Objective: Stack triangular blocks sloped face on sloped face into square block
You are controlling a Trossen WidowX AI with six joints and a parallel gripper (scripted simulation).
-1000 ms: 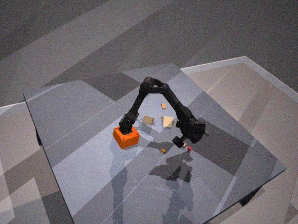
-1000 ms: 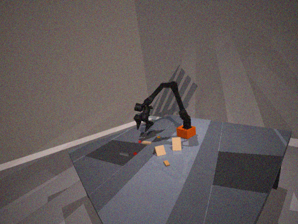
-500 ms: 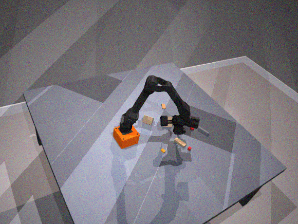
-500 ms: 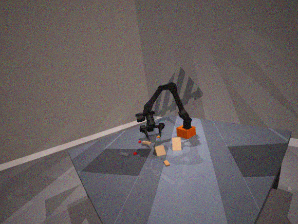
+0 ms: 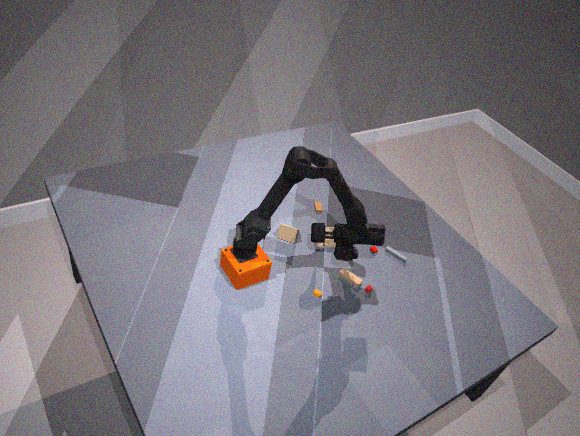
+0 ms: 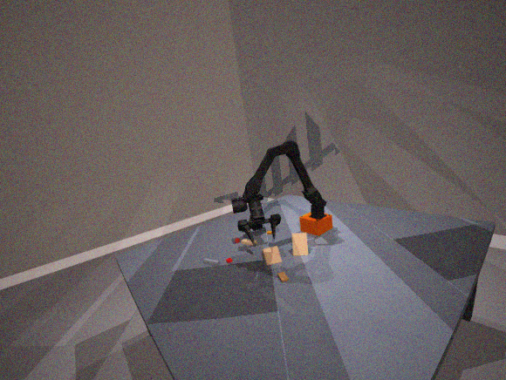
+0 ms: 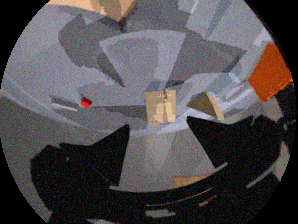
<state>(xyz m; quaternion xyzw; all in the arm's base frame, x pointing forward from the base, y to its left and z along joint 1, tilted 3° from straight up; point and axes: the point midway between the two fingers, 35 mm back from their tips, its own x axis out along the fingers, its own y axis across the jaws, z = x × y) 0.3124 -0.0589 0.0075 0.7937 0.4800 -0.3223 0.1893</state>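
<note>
The tan triangular block is 1 cm ahead of my gripper tip, 5 cm to the left of it and 4 cm below it. Round my gripper tip: small tan piece (8 cm ahead, 19 cm to the left, 6 cm below); then red cube (21 cm to the right, 6 cm below); then long tan block (2 cm behind, 14 cm to the right, 6 cm below).
</note>
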